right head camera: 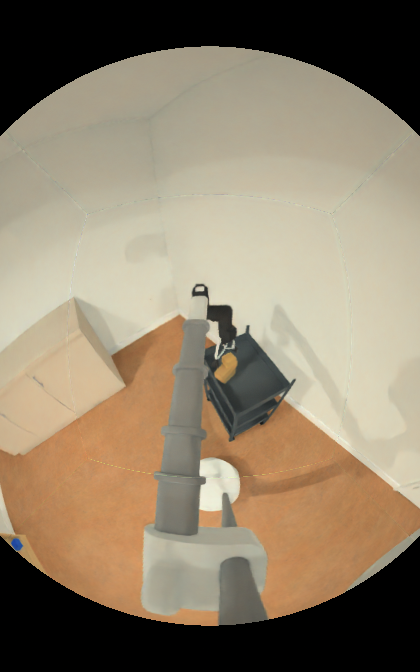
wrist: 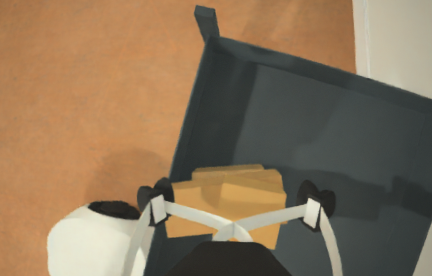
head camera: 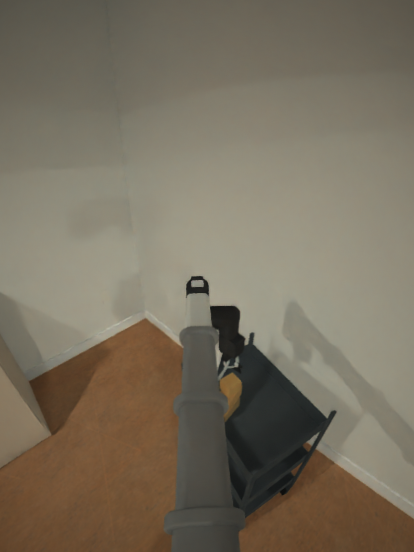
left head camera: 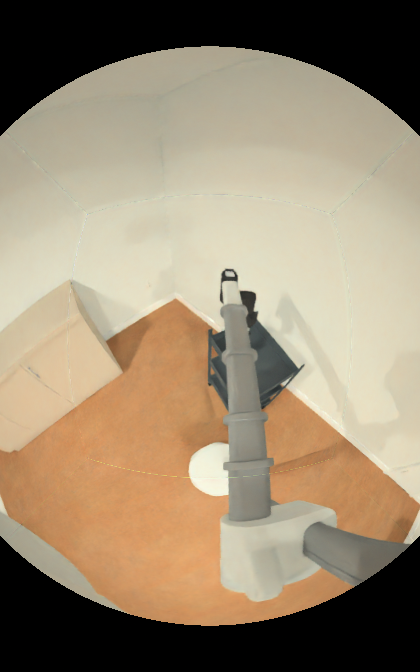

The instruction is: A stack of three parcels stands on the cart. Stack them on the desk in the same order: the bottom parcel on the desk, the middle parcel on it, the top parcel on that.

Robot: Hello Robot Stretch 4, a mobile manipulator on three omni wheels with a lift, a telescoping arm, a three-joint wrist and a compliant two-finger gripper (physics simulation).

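Frame: origin at the robot's base, x ahead, y left, z up, level; millimetres.
Where they show: gripper, between the fingertips: (wrist: 235, 195) (head camera: 225, 383).
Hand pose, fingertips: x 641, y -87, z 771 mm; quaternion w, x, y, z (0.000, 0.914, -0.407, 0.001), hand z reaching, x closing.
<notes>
After its pixels a point has its place.
The yellow-brown parcels (head camera: 231, 387) {x 611, y -105, z 787 mm} (right head camera: 226, 369) (wrist: 252, 195) {x 654, y -95, z 787 mm} stand stacked near one corner of the dark cart (head camera: 280, 405) {x 621, y -304, z 635 mm} (left head camera: 274, 361) (right head camera: 257, 380) (wrist: 310, 115) {x 773, y -108, z 635 mm}. Their edges are offset and turned against each other in the wrist view; where one parcel ends and another begins is hard to tell. The arm hides part of the stack in the head camera view. My gripper (head camera: 230, 366) (right head camera: 225, 348) (wrist: 235, 195) {x 641, y -87, z 771 mm} is open above the stack. In the wrist view its fingers show at the left and right of the parcels, and nothing is held. I cannot clearly identify the desk.
A beige cabinet (left head camera: 50, 370) (right head camera: 55, 380) stands at the left. A wall runs behind the cart, whose corner posts rise above its tray. A white round object (left head camera: 210, 470) (right head camera: 220, 485) is near the arm. A wood-coloured surface with a blue object (right head camera: 17, 543) shows at lower left.
</notes>
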